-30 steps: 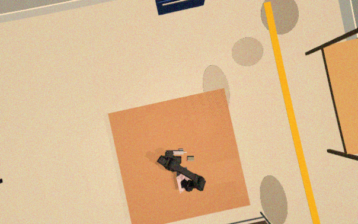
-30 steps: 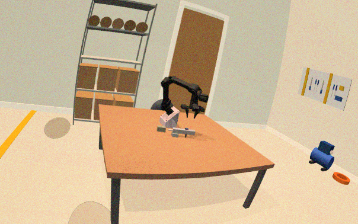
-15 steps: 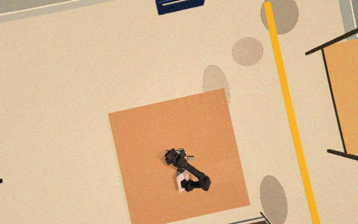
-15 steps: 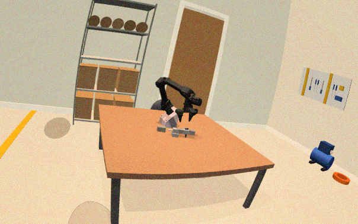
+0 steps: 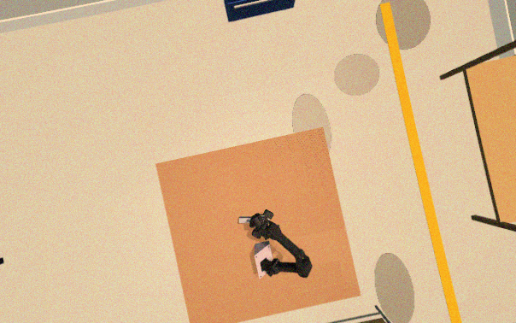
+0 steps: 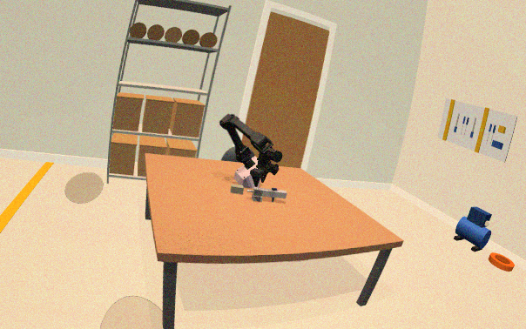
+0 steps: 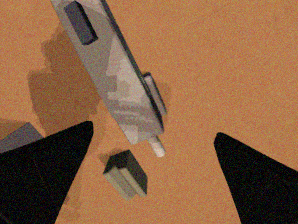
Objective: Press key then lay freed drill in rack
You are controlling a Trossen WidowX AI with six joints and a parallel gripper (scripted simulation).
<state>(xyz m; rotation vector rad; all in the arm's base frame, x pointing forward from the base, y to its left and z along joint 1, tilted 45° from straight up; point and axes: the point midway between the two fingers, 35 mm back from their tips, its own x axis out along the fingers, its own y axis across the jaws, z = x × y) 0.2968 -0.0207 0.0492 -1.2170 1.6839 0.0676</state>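
The drill is 10 mm behind my gripper tip, 10 mm to the left of it and 50 mm below it. From my gripper tip the other things lie so: dark key knob (90 mm to the left, 40 mm below); dark grey rack (110 mm behind, 80 mm to the right, 80 mm below); block (70 mm to the left, 50 mm below).
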